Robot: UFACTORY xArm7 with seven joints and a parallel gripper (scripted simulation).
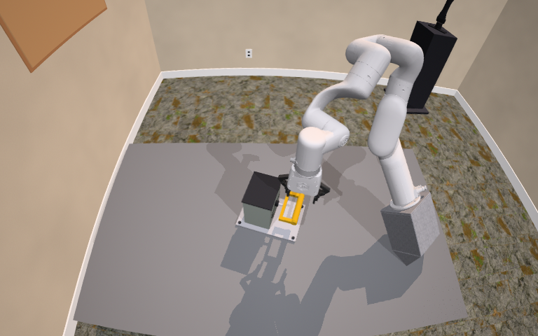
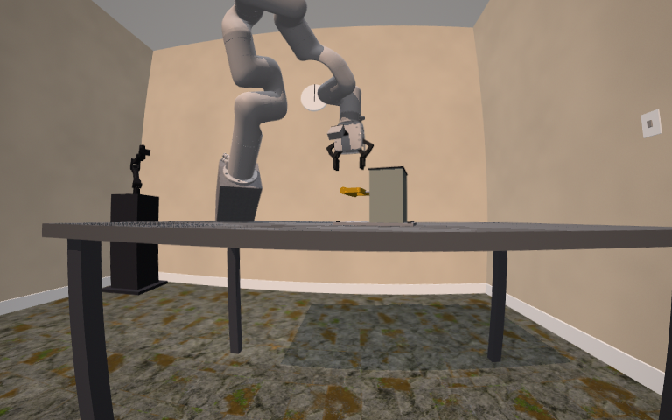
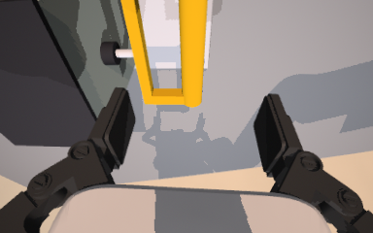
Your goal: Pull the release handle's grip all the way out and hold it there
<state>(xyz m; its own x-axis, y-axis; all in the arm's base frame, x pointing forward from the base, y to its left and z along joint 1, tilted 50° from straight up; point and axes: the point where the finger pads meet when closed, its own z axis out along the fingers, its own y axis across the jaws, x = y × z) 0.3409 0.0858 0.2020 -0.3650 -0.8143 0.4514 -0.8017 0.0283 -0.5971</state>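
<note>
Now: hand 90 mm short of the base plate, 30 mm to the left of it and 190 mm above it.
</note>
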